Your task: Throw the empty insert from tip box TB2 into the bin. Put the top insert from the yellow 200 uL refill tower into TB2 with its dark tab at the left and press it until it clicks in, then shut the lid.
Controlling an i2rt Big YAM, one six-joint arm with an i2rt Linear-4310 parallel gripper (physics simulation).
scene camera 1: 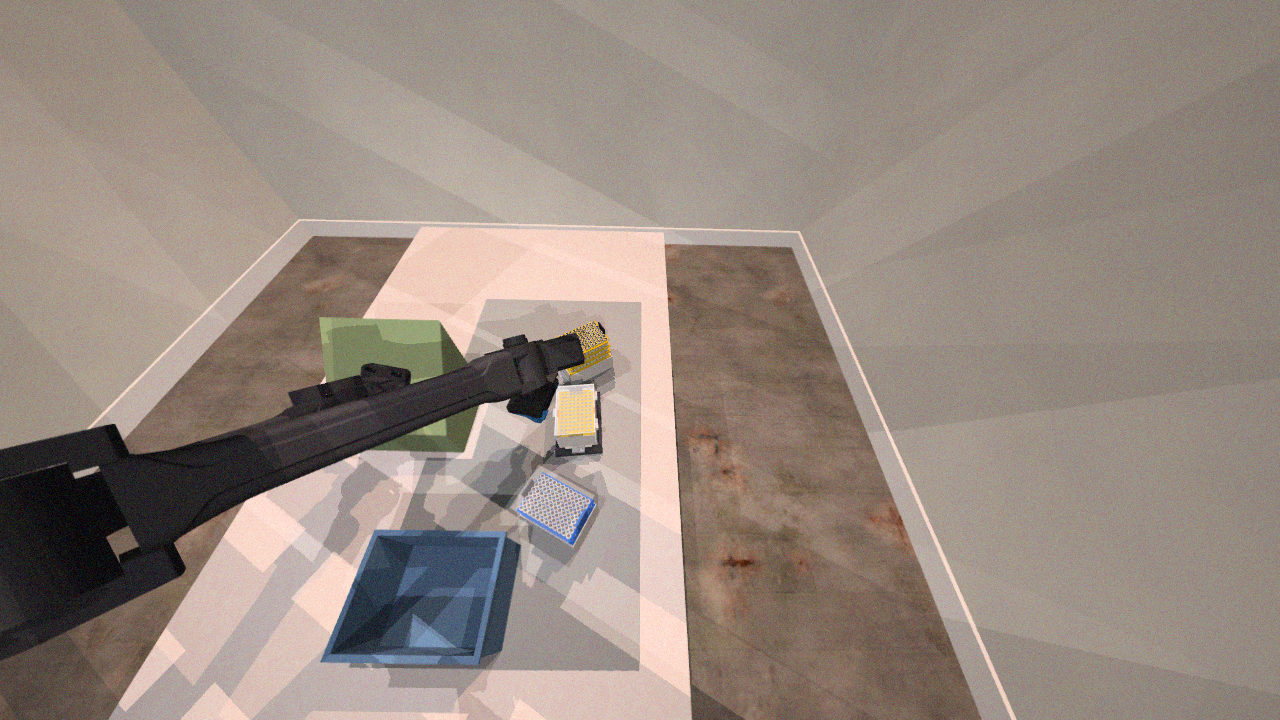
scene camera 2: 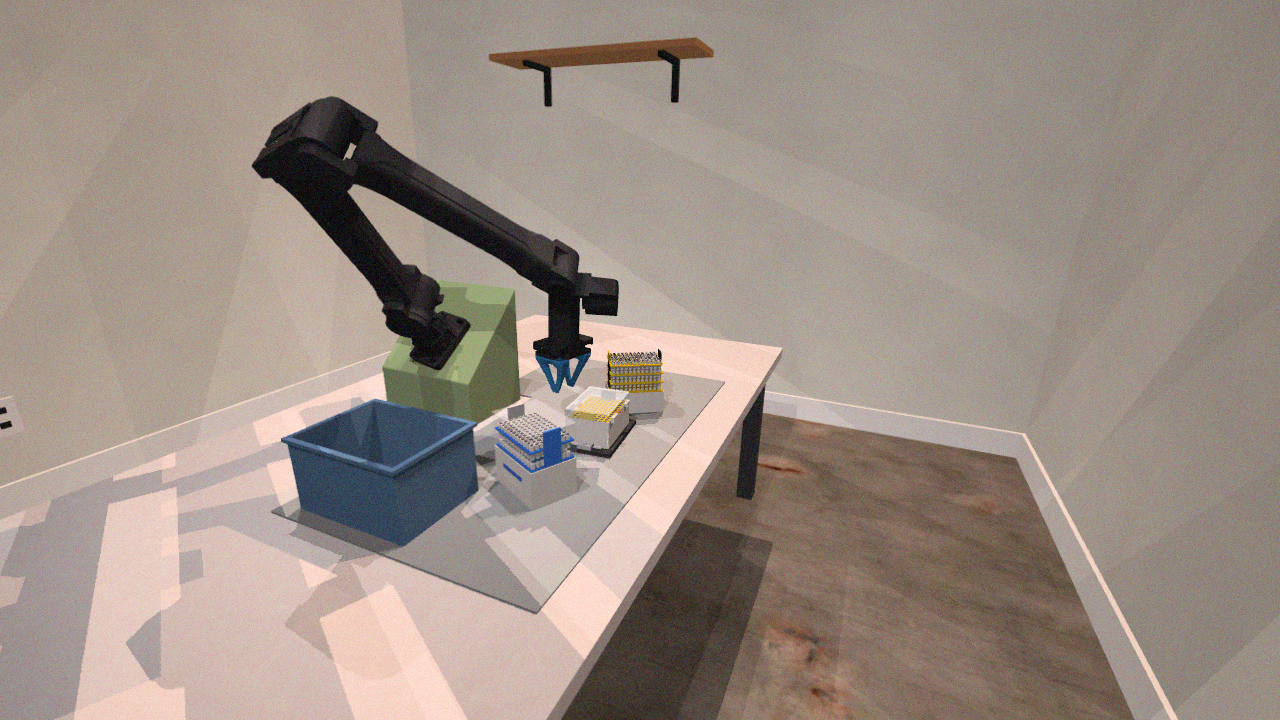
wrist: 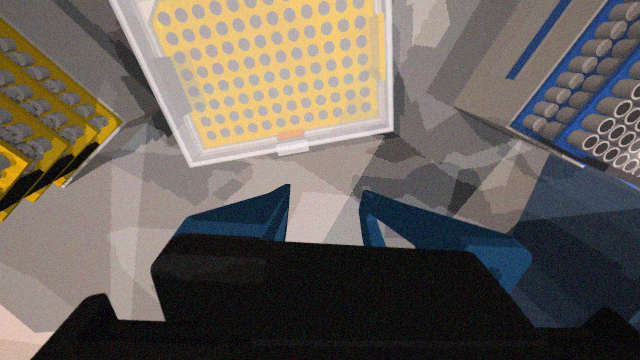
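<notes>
The tip box (scene camera 1: 575, 416) (scene camera 2: 597, 431) (wrist: 280, 75) stands on a dark base; its clear lid looks shut over a yellow insert. I cannot tell whether the insert holds tips. The yellow refill tower (scene camera 1: 588, 353) (scene camera 2: 635, 374) (wrist: 47, 117) stands beyond the box, its stacked inserts carrying dark tabs. The blue bin (scene camera 1: 506, 591) (scene camera 2: 349, 497) (wrist: 565, 215) stands near the arm's side; no insert shows inside it in scene camera 1. My gripper (scene camera 2: 563, 387) (wrist: 325, 197) is partly open and empty, fingers pointing down, above the mat beside the box's arm side. Its fingertips are mostly hidden in scene camera 1.
A white rack with blue inserts (scene camera 1: 556, 507) (scene camera 2: 535, 465) (wrist: 590, 90) stands between the tip box and the bin. The green block (scene camera 1: 393, 344) (scene camera 2: 487, 331) carries the arm. A grey mat (scene camera 1: 608, 617) (scene camera 2: 537, 573) lies under the containers. A wall shelf (scene camera 2: 608, 53) hangs far behind.
</notes>
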